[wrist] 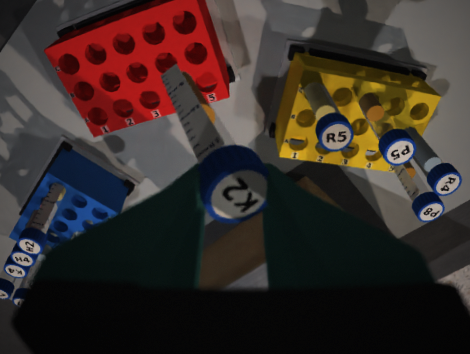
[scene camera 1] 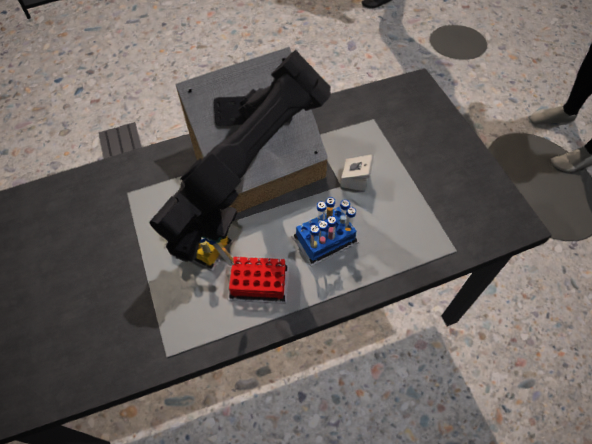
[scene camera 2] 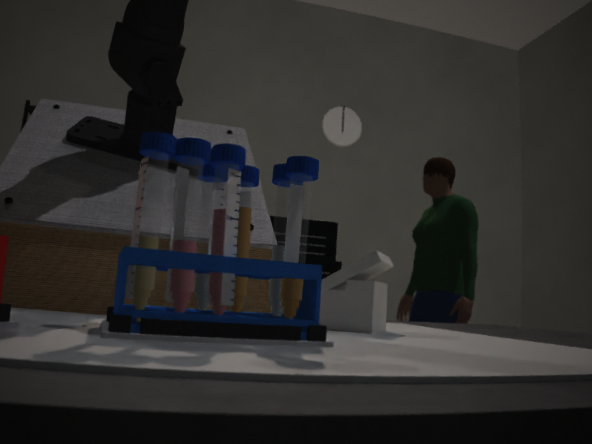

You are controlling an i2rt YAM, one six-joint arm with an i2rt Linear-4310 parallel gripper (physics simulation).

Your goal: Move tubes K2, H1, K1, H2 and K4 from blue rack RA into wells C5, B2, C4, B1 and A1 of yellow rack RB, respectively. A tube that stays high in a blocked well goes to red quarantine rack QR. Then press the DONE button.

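Where they show: gripper, between the fingertips: (wrist: 233, 178) (scene camera 1: 214, 238); arm's base, origin of its link: (scene camera 1: 253, 110).
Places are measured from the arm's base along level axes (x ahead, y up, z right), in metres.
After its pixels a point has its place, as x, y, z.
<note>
My gripper (wrist: 233, 178) {0.377, 0.011, 0.092} is shut on tube K2 (wrist: 232, 197) {0.384, 0.030, 0.095}, a clear tube with a blue cap and some orange content. In the wrist view the tube slants up over the red rack QR (wrist: 131, 90) {0.376, -0.155, 0.002} (scene camera 1: 257, 291) {0.431, -0.160, 0.016}. In scene camera 1 the hand is over the yellow rack RB (scene camera 1: 207, 255) {0.328, -0.154, 0.136} (wrist: 287, 125) {0.291, -0.156, 0.106} and partly hides it. RB bears tubes R5 (wrist: 335, 132) {0.318, -0.080, 0.138}, P5 (wrist: 397, 146) {0.290, -0.080, 0.176}, R4 (wrist: 444, 182) {0.242, -0.080, 0.206} and P8 (wrist: 428, 206) {0.221, -0.080, 0.192}. The blue rack RA (scene camera 1: 327, 245) {0.323, -0.156, -0.163} (scene camera 2: 220, 262) {0.318, -0.159, -0.178} bears several blue-capped tubes, among them H2 (wrist: 30, 245) {0.318, -0.080, -0.127}. The red rack's wells hold no tubes.
A pale box (scene camera 1: 356, 167) {0.094, -0.146, -0.268} (scene camera 2: 355, 305) {0.128, -0.182, -0.275} with a sloped top, likely the DONE button, stands behind the blue rack. The arm's raised base block (scene camera 1: 285, 185) {0.119, -0.173, -0.071} stands at the back of the grey mat (scene camera 1: 400, 220) {0.235, -0.208, -0.374}. A person (scene camera 2: 445, 235) stands beyond the table.
</note>
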